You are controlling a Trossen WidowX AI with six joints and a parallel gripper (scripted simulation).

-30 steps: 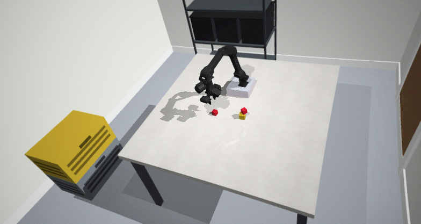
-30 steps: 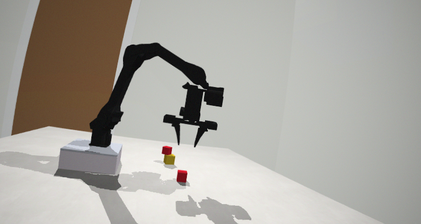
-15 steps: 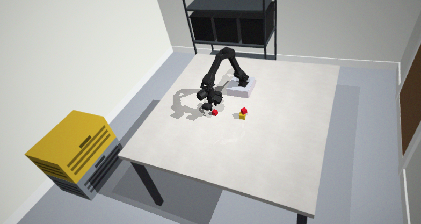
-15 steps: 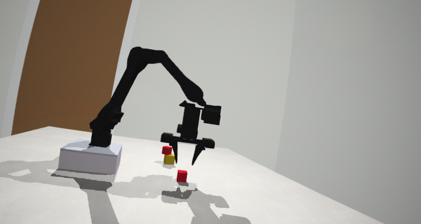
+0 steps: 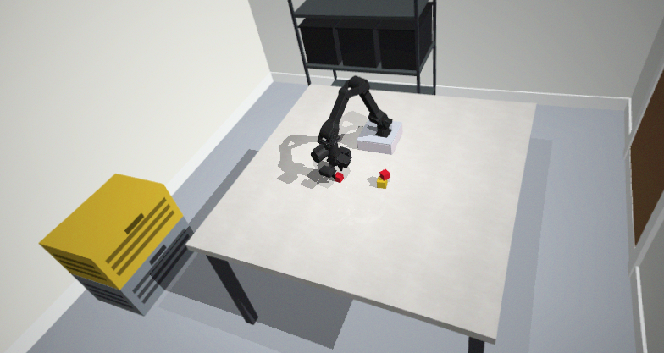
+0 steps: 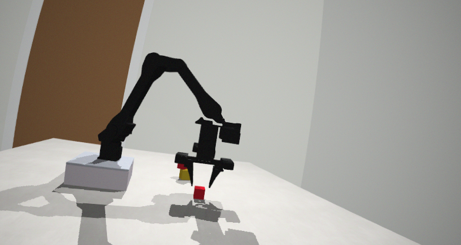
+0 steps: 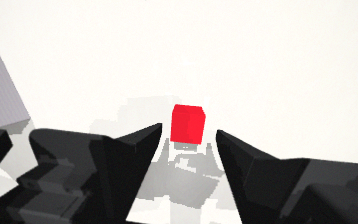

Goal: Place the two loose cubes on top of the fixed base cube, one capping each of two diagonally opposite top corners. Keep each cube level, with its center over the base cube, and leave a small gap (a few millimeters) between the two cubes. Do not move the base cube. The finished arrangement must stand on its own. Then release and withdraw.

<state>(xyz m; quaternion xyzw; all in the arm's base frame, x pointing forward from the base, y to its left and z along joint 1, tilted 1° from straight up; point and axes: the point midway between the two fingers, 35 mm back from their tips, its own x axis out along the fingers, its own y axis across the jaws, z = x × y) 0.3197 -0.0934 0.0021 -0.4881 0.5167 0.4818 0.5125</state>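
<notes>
Right now my gripper tip is 22 cm to the right of the red cube, 6 cm past it and 2 cm below it. The rest, counted from my gripper tip: yellow cube: 21 cm to the left, 4 cm behind, 2 cm below.
</notes>
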